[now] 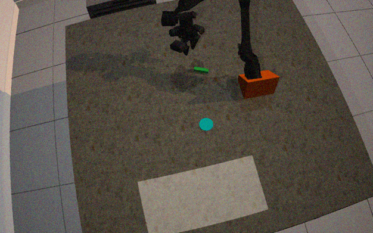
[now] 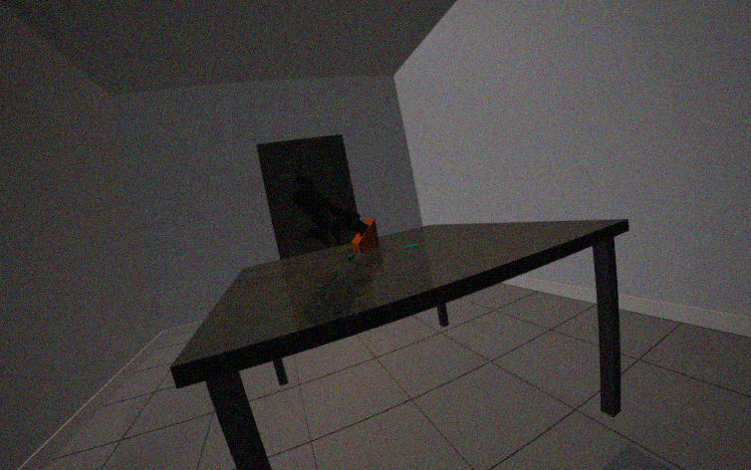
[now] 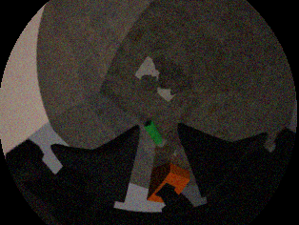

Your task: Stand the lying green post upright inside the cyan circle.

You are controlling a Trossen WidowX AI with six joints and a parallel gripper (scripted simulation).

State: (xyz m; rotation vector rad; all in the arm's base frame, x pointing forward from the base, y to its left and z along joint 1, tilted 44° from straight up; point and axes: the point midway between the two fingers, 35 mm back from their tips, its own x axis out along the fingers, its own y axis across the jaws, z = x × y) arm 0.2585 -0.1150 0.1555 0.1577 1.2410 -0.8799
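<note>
Now: the green post 5 cm behind my gripper tip, 6 cm to the left of it and 6 cm below it. From my gripper tip the other things lie so: cyan circle 3 cm behind, 34 cm to the left, 7 cm below.
</note>
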